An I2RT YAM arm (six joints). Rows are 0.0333 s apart.
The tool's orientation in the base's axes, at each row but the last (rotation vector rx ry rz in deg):
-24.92 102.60 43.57
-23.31 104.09 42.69
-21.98 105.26 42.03
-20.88 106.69 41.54
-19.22 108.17 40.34
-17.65 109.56 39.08
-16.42 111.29 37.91
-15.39 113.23 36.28
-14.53 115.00 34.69
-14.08 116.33 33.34
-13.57 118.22 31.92
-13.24 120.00 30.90
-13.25 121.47 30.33
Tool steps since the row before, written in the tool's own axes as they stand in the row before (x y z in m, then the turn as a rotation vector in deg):
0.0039 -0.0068 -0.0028 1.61 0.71 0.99
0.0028 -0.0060 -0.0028 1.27 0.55 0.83
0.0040 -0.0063 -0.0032 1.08 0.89 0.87
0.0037 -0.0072 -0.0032 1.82 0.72 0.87
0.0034 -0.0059 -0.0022 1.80 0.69 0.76
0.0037 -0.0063 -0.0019 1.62 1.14 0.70
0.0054 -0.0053 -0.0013 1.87 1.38 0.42
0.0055 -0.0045 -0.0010 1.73 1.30 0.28
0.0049 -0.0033 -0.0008 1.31 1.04 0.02
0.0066 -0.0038 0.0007 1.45 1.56 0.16
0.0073 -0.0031 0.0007 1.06 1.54 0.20
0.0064 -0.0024 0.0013 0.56 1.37 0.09
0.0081 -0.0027 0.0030 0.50 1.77 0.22
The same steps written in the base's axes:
0.0009 -0.0066 -0.0050 -0.30 1.31 -1.51
0.0006 -0.0061 -0.0037 -0.20 1.06 -1.20
-0.0002 -0.0065 -0.0048 -0.29 1.32 -0.94
0.0002 -0.0073 -0.0048 -0.49 1.25 -1.66
0.0001 -0.0057 -0.0043 -0.55 1.16 -1.63
0.0001 -0.0059 -0.0048 -0.74 1.47 -1.30
-0.0009 -0.0046 -0.0061 -1.18 1.53 -1.35
-0.0014 -0.0039 -0.0059 -1.18 1.38 -1.21
-0.0016 -0.0029 -0.0050 -1.07 0.99 -0.82
-0.0013 -0.0025 -0.0071 -1.24 1.52 -0.84
-0.0022 -0.0020 -0.0074 -0.99 1.50 -0.54
-0.0017 -0.0012 -0.0066 -0.74 1.28 -0.12
-0.0014 -0.0008 -0.0089 -0.75 1.69 -0.02

